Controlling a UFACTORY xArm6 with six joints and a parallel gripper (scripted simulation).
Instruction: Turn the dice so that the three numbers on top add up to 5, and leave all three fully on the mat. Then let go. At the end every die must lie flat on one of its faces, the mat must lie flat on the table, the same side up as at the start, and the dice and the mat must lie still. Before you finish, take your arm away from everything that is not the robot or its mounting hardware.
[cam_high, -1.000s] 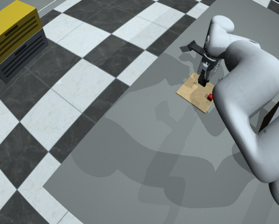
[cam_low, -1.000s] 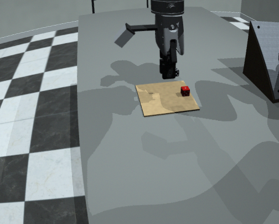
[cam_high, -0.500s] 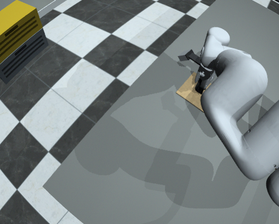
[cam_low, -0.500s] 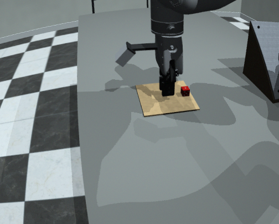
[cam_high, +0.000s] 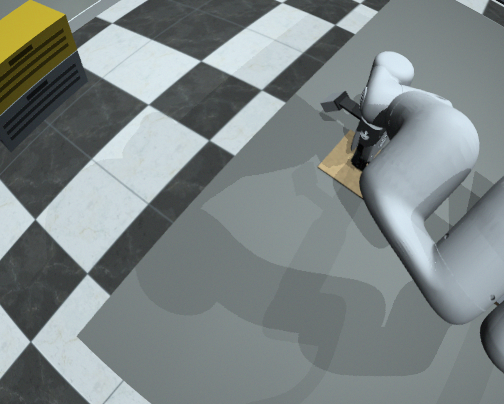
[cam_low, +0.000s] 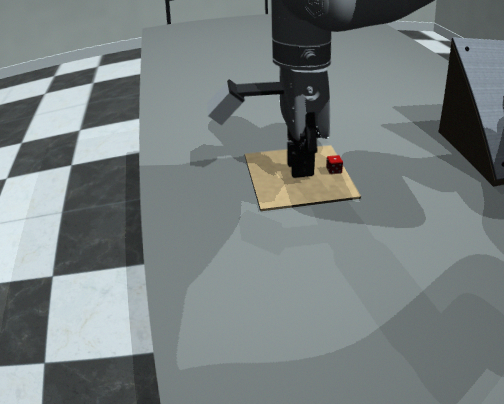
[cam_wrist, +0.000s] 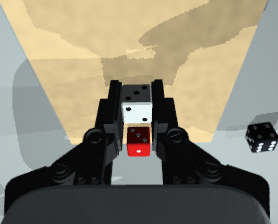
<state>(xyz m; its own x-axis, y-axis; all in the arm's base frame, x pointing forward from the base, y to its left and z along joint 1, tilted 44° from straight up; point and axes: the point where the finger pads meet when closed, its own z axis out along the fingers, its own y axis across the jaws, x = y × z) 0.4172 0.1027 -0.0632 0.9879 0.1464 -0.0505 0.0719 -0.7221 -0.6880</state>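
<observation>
Now: hand 10 mm above the white die. Round my hand: red die: 50 mm behind, 20 mm below; then tan mat: 30 mm below; then black die: 120 mm to the right, 50 mm behind, 20 mm below.
</observation>
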